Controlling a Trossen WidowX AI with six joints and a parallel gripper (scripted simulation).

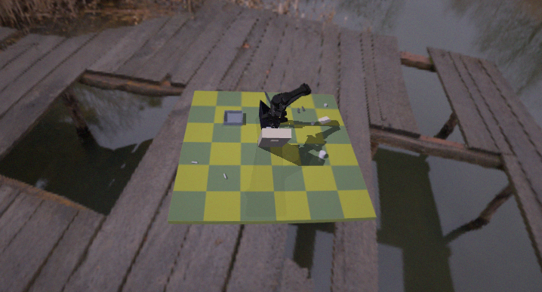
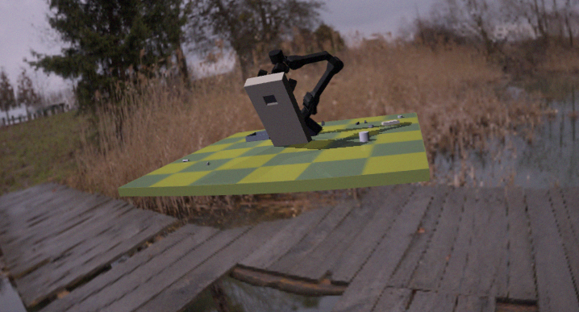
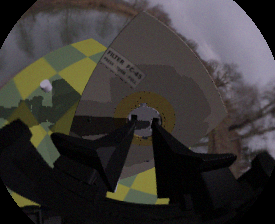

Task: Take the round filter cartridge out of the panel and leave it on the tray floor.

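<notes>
The filter cartridge lies 10 mm below my gripper tip and 10 mm ahead of it. From my gripper tip the other things lie so: grey tray: 450 mm behind, 270 mm below, 240 mm to the right; flat white block: 520 mm to the left, 380 mm behind, 270 mm below.
</notes>
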